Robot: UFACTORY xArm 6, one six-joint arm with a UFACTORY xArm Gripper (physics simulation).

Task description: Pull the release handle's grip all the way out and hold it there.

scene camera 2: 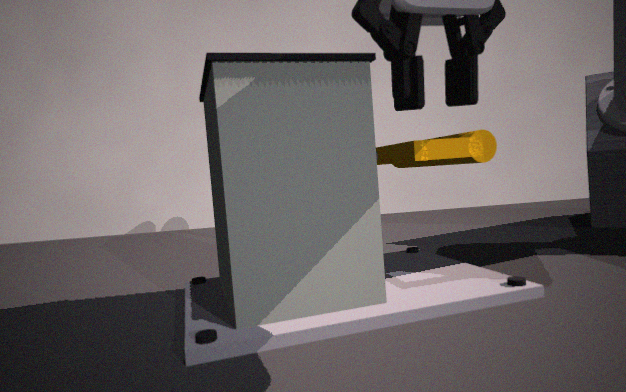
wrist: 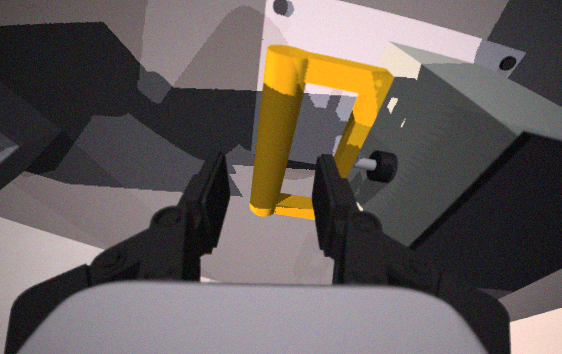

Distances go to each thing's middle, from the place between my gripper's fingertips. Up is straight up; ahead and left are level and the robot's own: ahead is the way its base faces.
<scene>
My hand is 90 mm short of the pale base plate (scene camera 2: pixel 420 285), 30 mm to the right of it and 140 mm above it.
</scene>
